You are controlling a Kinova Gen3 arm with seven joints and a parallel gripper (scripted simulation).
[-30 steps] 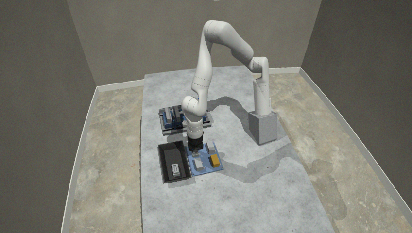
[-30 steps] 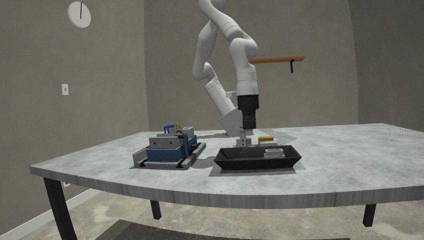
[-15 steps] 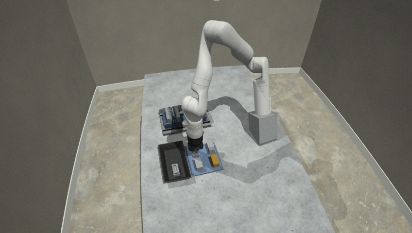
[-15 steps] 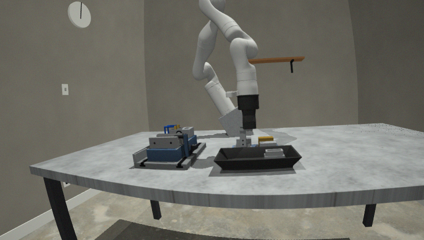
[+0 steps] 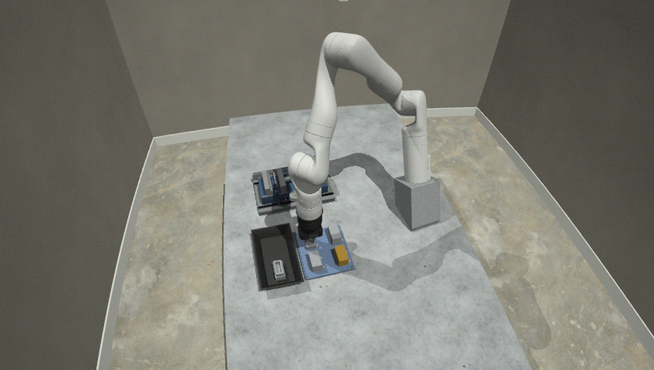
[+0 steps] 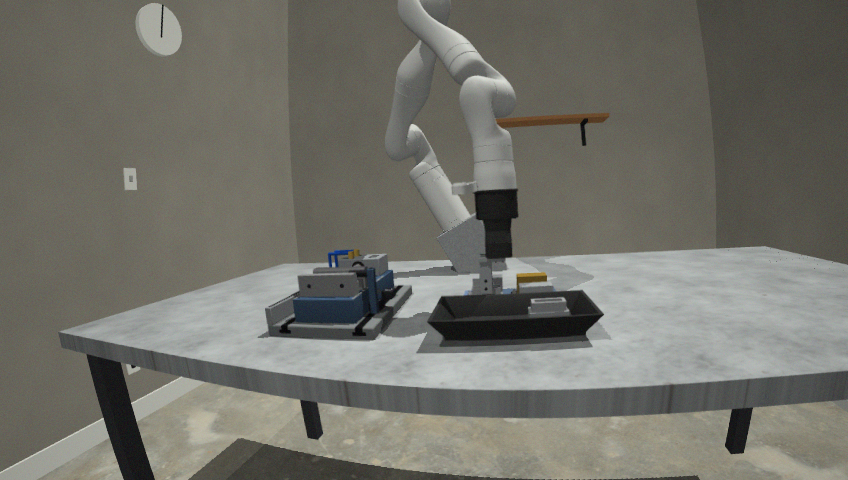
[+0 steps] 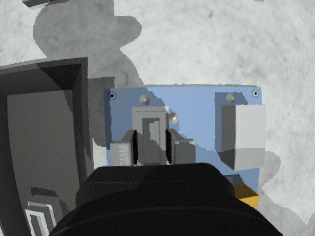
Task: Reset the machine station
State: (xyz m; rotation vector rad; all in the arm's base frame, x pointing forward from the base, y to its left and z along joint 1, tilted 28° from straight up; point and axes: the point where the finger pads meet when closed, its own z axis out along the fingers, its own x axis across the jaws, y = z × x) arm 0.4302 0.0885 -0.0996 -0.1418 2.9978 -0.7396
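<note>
My hand is 100 mm past the yellow brass blank, 80 mm to the right of it and 30 mm above it. The rest, counted from my hand: vise 30 mm ahead, 260 mm to the right, 10 mm below.
</note>
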